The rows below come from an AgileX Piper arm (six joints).
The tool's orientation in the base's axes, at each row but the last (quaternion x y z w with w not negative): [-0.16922 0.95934 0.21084 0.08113]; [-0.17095 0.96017 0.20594 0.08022]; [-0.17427 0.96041 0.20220 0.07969]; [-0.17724 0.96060 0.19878 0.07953]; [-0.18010 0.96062 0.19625 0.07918]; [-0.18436 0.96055 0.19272 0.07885]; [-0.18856 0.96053 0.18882 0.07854]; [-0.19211 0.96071 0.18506 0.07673]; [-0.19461 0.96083 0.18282 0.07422]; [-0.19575 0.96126 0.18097 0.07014]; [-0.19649 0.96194 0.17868 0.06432]
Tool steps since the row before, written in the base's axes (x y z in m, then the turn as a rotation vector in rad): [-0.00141 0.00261 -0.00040 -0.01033 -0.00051 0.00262]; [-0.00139 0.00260 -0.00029 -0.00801 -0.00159 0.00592]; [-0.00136 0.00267 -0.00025 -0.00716 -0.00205 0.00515]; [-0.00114 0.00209 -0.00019 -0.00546 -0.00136 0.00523]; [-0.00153 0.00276 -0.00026 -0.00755 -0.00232 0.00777]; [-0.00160 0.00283 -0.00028 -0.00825 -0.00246 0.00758]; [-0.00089 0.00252 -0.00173 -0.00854 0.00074 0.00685]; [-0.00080 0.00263 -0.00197 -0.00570 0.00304 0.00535]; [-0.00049 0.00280 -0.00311 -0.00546 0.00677 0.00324]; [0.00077 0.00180 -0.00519 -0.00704 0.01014 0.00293]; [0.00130 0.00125 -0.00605 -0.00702 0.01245 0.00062]
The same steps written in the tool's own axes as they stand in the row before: [0.00064 0.00258 0.00137 0.00916 0.00426 -0.00344]; [0.00059 0.00262 0.00124 0.00658 0.00371 -0.00668]; [0.00051 0.00270 0.00123 0.00610 0.00273 -0.00611]; [0.00045 0.00215 0.00094 0.00430 0.00271 -0.00576]; [0.00060 0.00285 0.00123 0.00596 0.00356 -0.00863]; [0.00062 0.00295 0.00126 0.00670 0.00365 -0.00857]; [0.00036 0.00193 0.00250 0.00606 0.00626 -0.00667]; [0.00027 0.00193 0.00276 0.00301 0.00662 -0.00419]; [0.00014 0.00159 0.00390 0.00195 0.00904 -0.00080]; [-0.00027 -0.00043 0.00552 0.00227 0.01247 0.00065]; [-0.00046 -0.00137 0.00614 0.00188 0.01371 0.00364]
